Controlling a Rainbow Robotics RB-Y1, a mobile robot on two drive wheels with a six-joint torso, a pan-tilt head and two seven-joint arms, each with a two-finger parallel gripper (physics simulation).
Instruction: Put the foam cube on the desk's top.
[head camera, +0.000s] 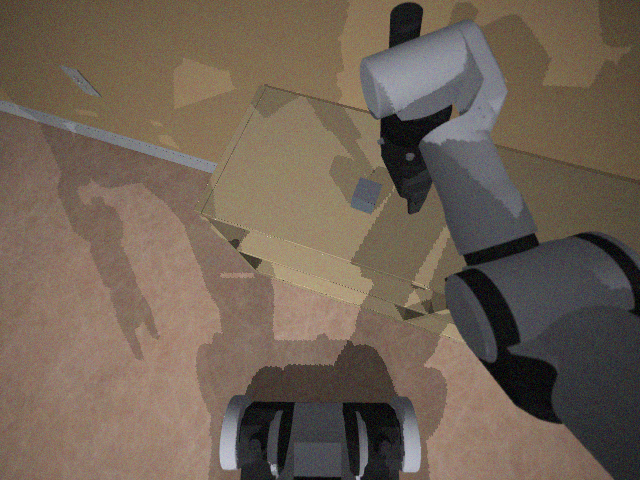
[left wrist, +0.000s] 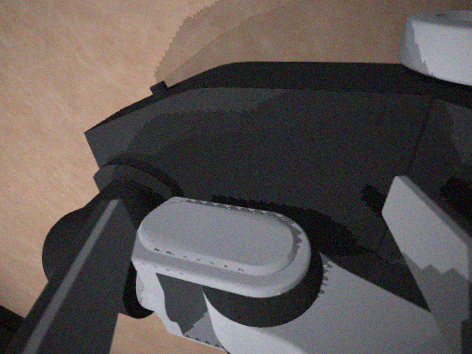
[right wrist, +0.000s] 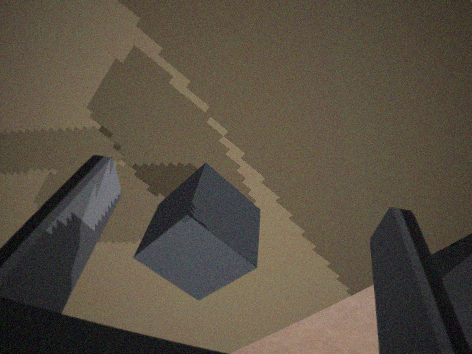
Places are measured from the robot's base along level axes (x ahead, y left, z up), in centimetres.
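Pixels of known places: left gripper, fingertip midpoint: (left wrist: 258, 205); right gripper, fingertip midpoint: (head camera: 402, 187) (right wrist: 244, 199).
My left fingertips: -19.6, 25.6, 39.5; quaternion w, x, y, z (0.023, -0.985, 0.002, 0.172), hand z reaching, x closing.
Ahead of a thing's pixels: the offset from my left fingertips to its middle, as dx, dy, dz. Level surfaces: height alone.
The foam cube {+75.3, -35.3, +24.0} (head camera: 366, 195) (right wrist: 200, 245) is blue-grey and appears to rest on the flat tan top of the desk {dz +21.6} (head camera: 279, 165) (right wrist: 165, 310). My right gripper (head camera: 416, 204) (right wrist: 244, 199) is open. In the head view it is just to the right of the cube; in the right wrist view the cube shows between the two fingers, nearer the left-hand finger in the picture, with gaps on both sides. My left gripper (left wrist: 258, 205) is open, with no object held; parts of the robot's own body show behind its fingers. The right arm hides part of the desk.
Openings and a lower board {dz -31.5} (head camera: 310, 279) show under the desk's front edge. A pale strip (head camera: 144, 147) runs along the pinkish floor to the desk's left side. A small grey plate {+131.9, +58.4, +0.6} (head camera: 80, 81) shows at the upper left. The robot's base (head camera: 317, 439) is at the bottom.
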